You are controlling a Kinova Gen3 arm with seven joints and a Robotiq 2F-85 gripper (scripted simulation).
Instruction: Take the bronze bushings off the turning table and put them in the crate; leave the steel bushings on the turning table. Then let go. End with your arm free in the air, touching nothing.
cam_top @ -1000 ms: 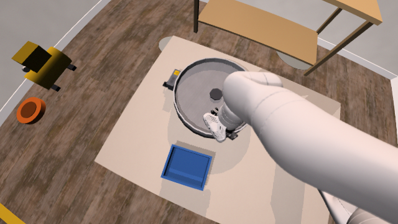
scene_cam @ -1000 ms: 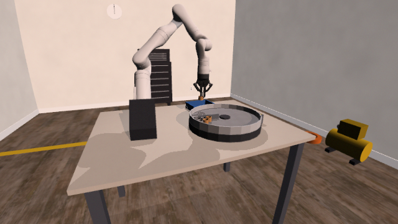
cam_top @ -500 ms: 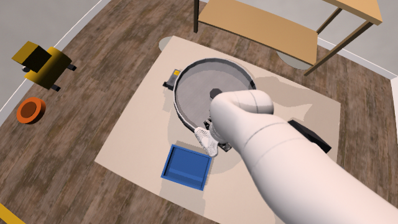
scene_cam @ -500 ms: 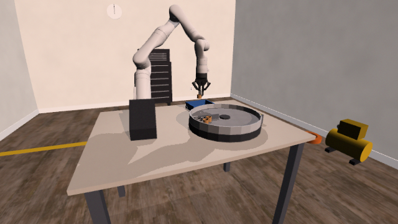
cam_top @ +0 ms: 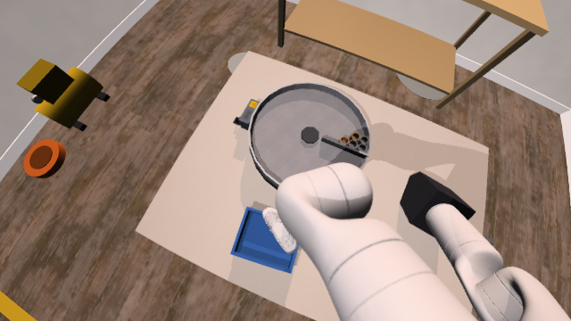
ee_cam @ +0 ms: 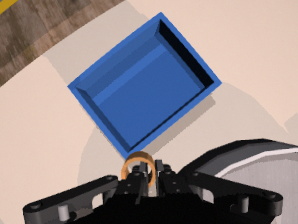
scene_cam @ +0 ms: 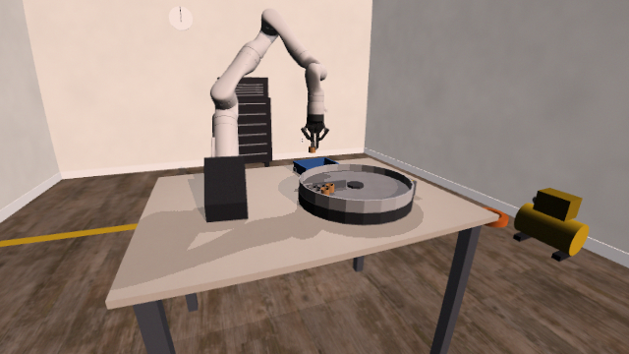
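Right now my hand is 13 cm above the blue crate, 9 cm to the right of it and 3 cm short of it. Also, from my hand: grey turning table (27 cm to the right, 10 cm below, 9 cm ahead).
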